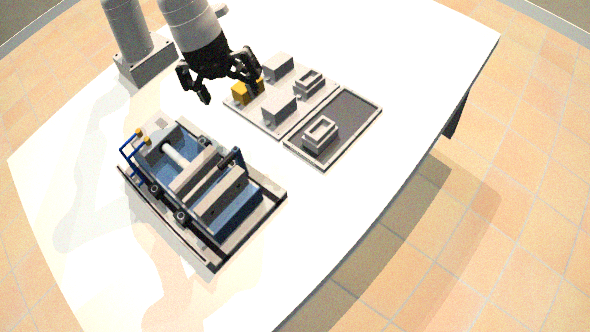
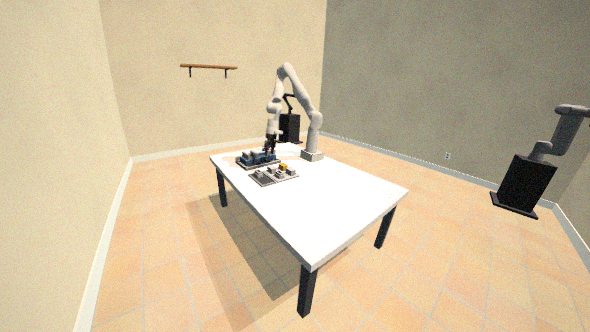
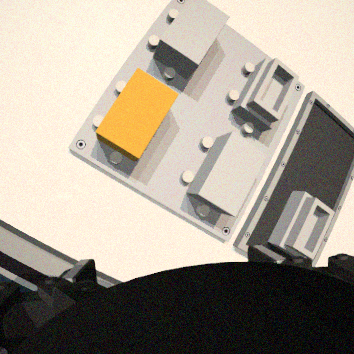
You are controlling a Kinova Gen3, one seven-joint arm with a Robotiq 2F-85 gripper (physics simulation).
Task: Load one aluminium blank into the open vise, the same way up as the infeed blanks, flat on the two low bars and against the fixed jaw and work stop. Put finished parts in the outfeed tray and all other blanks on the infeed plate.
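Seen in the pictures: gripper, fingertip midpoint: (image 1: 230, 98) (image 2: 269, 154); arm's base, origin of the base link: (image 1: 138, 52) (image 2: 310, 150).
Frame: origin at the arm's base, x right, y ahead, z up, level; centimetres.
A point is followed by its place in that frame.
My gripper (image 1: 230, 96) @(x 3.3, y 40.4, z 4.1 cm) (image 2: 270, 150) @(x 3.3, y 40.4, z 4.1 cm) is open and empty, raised above the table near the vise. Two plain grey aluminium blanks lie on the infeed plate (image 1: 240, 111) @(x -0.8, y 36.8, z -5.5 cm) (image 3: 162, 177) @(x -2.1, y 39.5, z -5.5 cm): a back one (image 1: 278, 66) @(x -12.9, y 37.7, z -2.0 cm) (image 3: 195, 30) @(x -14.1, y 36.2, z -1.9 cm) and a front one (image 1: 280, 107) @(x -3.4, y 45.6, z -2.0 cm) (image 3: 230, 175) @(x -4.2, y 43.9, z -1.9 cm). A yellow block (image 1: 241, 92) @(x -2.8, y 36.1, z -2.0 cm) (image 3: 137, 115) @(x -5.2, y 35.2, z -2.0 cm) and a grey pocketed part (image 1: 311, 89) @(x -11.8, y 46.8, z -3.6 cm) (image 3: 262, 108) @(x -11.0, y 44.5, z -2.2 cm) are there too. A similar pocketed part (image 1: 320, 142) @(x -1.5, y 55.7, z -3.5 cm) (image 3: 290, 220) @(x -3.4, y 52.4, z -3.7 cm) stands in the outfeed tray (image 1: 350, 107) @(x -13.5, y 55.0, z -5.7 cm) (image 3: 310, 150) @(x -11.7, y 53.3, z -5.7 cm). The vise (image 2: 259, 159) @(x 11.7, y 43.3, z -1.4 cm) shows no block between its moving jaw (image 1: 192, 172) @(x 17.9, y 44.8, z 3.2 cm) and fixed jaw (image 1: 220, 192) @(x 17.9, y 51.2, z 3.3 cm); its low bars are partly hidden.
A blue upright with a black rod (image 1: 227, 159) @(x 12.8, y 48.2, z 3.2 cm) stands beside the jaw gap. Blue bent handles (image 1: 129, 156) @(x 23.1, y 32.5, z 4.6 cm) with yellow caps rise at the vise's far end. The arm's base (image 1: 146, 62) @(x 1.4, y 5.9, z -0.6 cm) (image 2: 312, 155) @(x -7.7, y 6.3, z -0.6 cm) stands behind. Pegs (image 3: 187, 176) @(x -3.0, y 41.3, z -4.7 cm) stand beside the infeed pieces.
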